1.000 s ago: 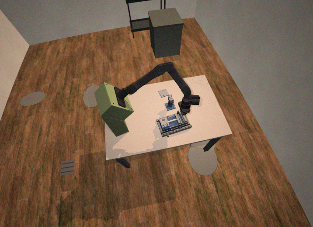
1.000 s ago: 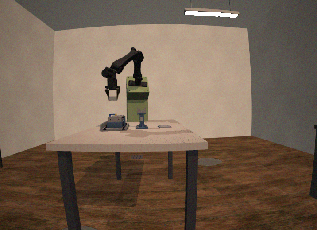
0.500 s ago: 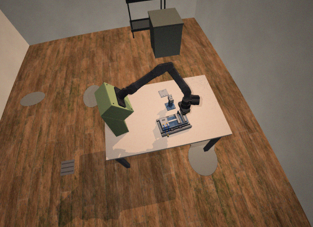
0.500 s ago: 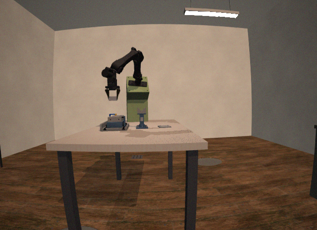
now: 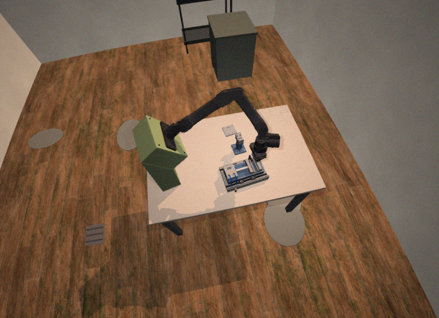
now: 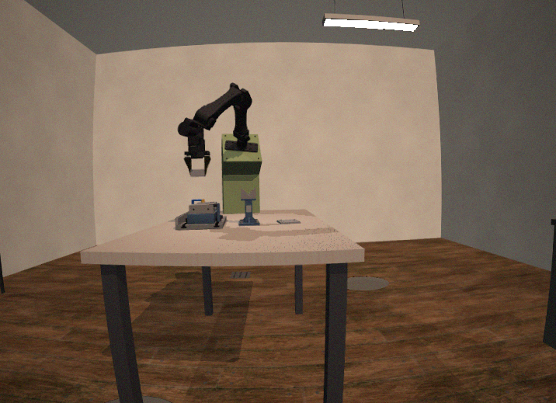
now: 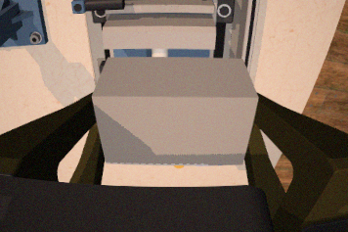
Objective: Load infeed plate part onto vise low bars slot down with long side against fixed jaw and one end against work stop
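The moving jaw lies 30 mm behind my hand, 10 mm to the left of it and 150 mm below it. Also, from my hand: part (10 mm below); dark work stop rod (60 mm to the left, 140 mm below); grey jaw (30 mm ahead, 20 mm to the left, 150 mm below).
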